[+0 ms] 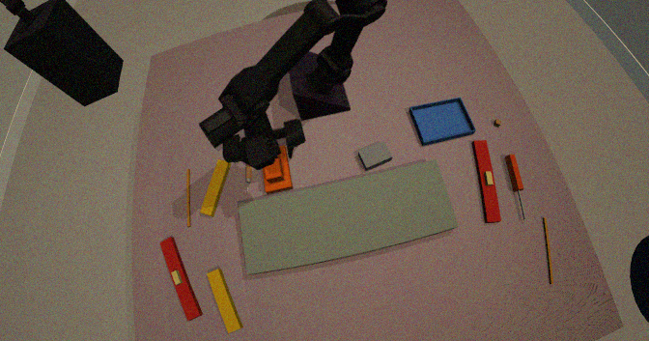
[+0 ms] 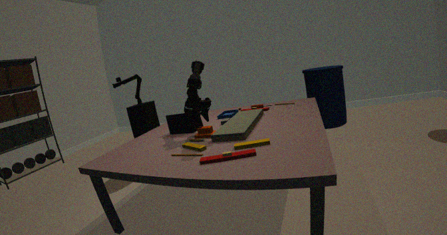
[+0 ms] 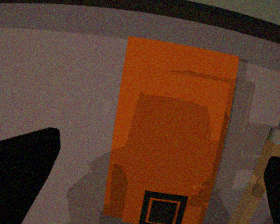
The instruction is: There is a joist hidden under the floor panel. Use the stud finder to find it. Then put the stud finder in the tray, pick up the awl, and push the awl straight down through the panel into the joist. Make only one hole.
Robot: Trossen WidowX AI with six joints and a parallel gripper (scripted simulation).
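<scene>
Now: the orange stud finder 2 cm behind my gripper tip, 1 cm to the right of it and 3 cm below it. From my gripper tip the other things lie so: awl (1 cm behind, 9 cm to the right, 7 cm below); grey block (3 cm ahead, 26 cm to the left, 6 cm below); blue tray (1 cm behind, 48 cm to the left, 6 cm below).
</scene>
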